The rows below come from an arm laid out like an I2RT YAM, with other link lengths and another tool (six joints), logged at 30 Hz.
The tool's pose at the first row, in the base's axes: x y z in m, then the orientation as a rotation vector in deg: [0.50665 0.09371 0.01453 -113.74 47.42 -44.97]
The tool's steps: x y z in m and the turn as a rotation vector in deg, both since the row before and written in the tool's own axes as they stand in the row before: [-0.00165 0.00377 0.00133 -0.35 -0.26 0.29]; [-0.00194 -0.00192 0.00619 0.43 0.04 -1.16]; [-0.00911 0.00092 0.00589 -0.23 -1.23 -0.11]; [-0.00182 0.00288 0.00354 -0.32 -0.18 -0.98]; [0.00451 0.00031 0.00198 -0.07 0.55 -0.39]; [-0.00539 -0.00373 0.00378 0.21 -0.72 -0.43]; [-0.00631 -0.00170 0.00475 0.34 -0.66 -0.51]
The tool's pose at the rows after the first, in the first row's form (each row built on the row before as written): [0.50571 0.09392 0.01031 -113.95 47.73 -44.43]; [0.50979 0.09905 0.00863 -114.20 46.43 -45.25]; [0.50863 0.10830 0.00300 -114.76 45.74 -43.95]; [0.50944 0.11002 -0.00153 -115.61 44.88 -44.24]; [0.51363 0.10742 -0.00167 -115.75 44.86 -45.03]; [0.51408 0.11497 -0.00165 -115.97 43.93 -44.56]; [0.51408 0.12269 -0.00403 -116.10 42.89 -44.23]
